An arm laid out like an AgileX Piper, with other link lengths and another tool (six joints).
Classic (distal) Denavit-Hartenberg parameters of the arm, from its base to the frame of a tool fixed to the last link. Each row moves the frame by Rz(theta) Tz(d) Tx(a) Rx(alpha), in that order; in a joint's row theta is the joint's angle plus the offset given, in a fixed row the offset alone. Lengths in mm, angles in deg.
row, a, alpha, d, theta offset
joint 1, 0, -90, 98.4, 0
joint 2, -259.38, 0, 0, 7.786
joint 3, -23.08, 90, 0, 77.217
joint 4, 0, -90, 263.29, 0
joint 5, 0, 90, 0, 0
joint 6, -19.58, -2.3, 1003.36, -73.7
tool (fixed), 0, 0, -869.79, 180
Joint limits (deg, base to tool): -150..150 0..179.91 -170..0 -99.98..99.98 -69.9..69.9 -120..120
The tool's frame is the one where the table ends.
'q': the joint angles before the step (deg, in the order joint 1, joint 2, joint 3, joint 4, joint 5, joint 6). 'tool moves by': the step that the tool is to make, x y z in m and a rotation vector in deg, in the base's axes. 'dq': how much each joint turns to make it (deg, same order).
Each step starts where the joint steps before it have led.
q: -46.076, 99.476, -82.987, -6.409, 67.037, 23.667
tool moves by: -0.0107, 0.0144, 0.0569, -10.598, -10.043, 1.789
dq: 0.000, -11.012, 5.324, 0.001, -9.052, -0.836
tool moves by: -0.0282, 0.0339, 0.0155, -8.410, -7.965, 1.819
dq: 0.009, -13.918, 14.982, -0.008, -12.768, -0.465
